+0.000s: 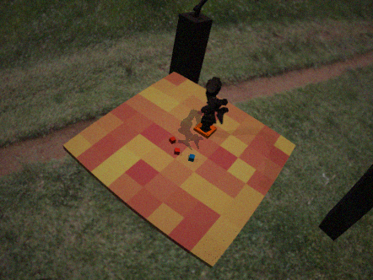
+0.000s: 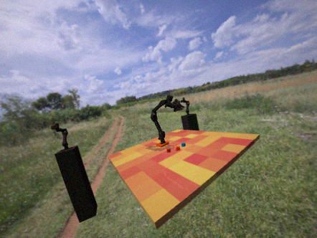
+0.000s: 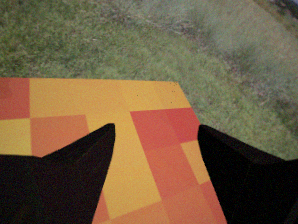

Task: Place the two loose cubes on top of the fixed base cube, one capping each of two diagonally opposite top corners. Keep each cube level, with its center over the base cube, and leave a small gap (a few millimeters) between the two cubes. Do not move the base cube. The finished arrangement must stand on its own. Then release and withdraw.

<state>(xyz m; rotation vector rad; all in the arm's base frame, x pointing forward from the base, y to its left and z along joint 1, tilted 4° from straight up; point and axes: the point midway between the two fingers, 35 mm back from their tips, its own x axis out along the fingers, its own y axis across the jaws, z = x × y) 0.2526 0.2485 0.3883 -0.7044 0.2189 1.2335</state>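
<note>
My gripper tip is 41 cm above the blue cube, 11 cm to the left of it and 1 cm short of it.
</note>
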